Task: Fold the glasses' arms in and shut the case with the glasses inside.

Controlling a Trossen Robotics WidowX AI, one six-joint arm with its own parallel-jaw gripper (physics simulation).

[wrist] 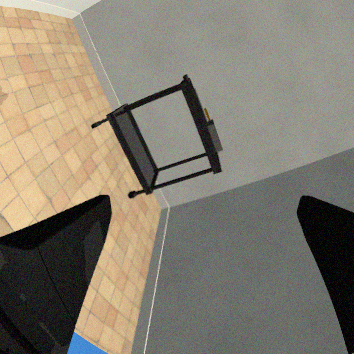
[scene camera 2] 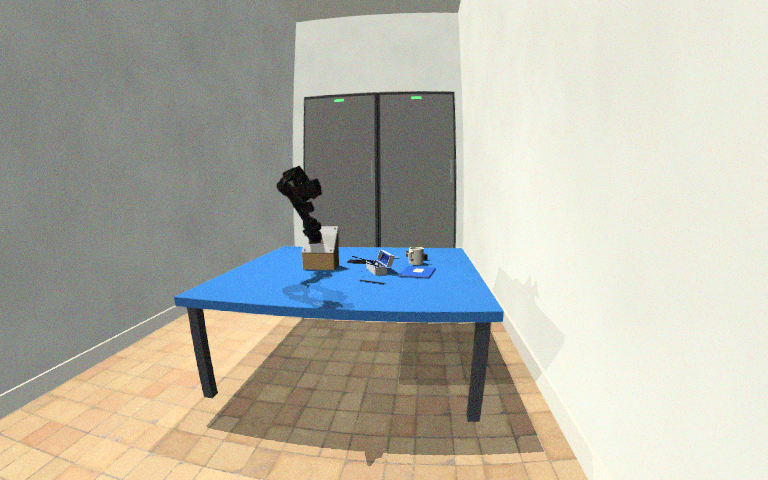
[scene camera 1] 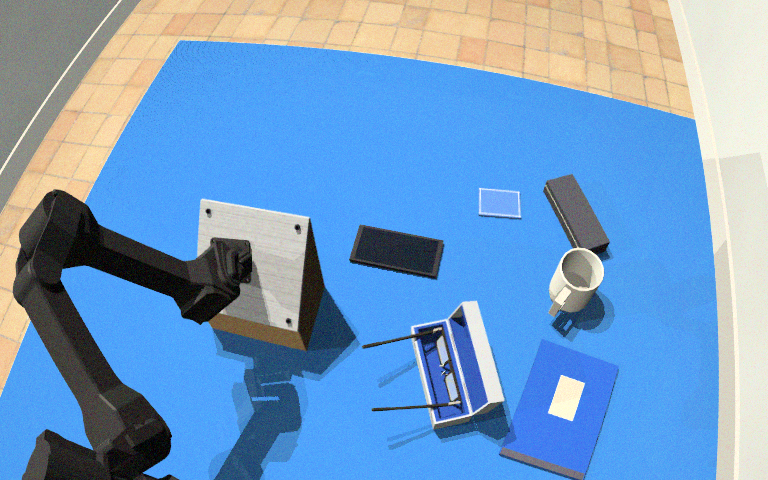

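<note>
The white glasses case stands open on the blue table, its blue-lined lid tilted up on the right side in scene camera 1. The glasses sit in its tray. Both of their thin dark arms are unfolded: the upper arm and the lower arm stick out leftward over the case's wall, roughly parallel and clear of the table. My gripper is open and empty, its fingers wide apart in the wrist view. It is raised away from the case and faces walls and floor.
The arm's wedge mount stands left of the case. A dark tablet, a pale square, a dark box, a white mug and a blue book lie around. A pen is nearer the front edge.
</note>
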